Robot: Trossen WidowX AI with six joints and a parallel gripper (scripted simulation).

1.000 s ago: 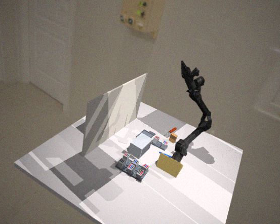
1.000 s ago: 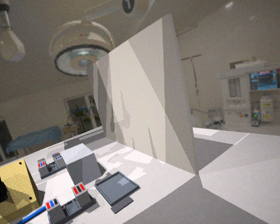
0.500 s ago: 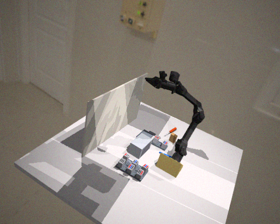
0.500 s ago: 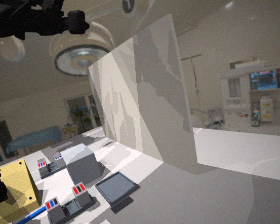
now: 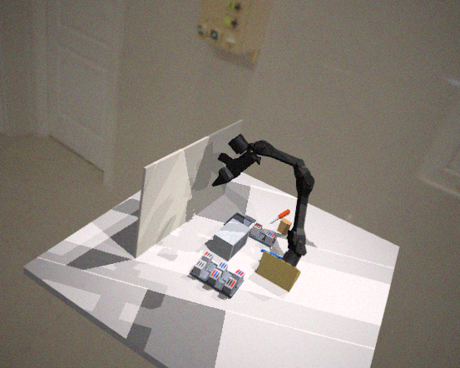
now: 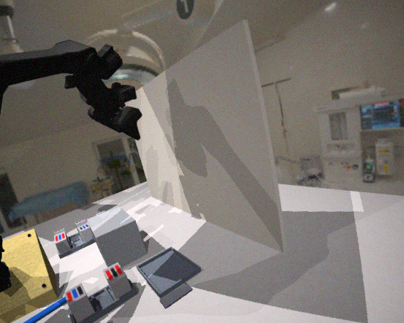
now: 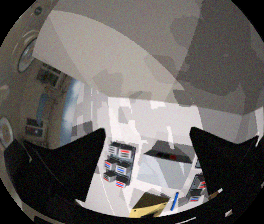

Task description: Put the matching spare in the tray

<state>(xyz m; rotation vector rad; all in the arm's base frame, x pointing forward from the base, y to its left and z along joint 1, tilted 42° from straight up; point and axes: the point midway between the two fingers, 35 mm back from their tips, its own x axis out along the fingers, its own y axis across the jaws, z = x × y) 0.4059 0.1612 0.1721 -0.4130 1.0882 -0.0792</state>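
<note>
The spare lies 26 cm behind my gripper tip, 22 cm to the left of it and 25 cm below it. The rest, counted from my gripper tip: white upright panel: 12 cm ahead, 3 cm to the right, 8 cm below; grey box: 13 cm behind, 1 cm to the right, 25 cm below; tray: 9 cm behind, 20 cm to the right, 30 cm below.
</note>
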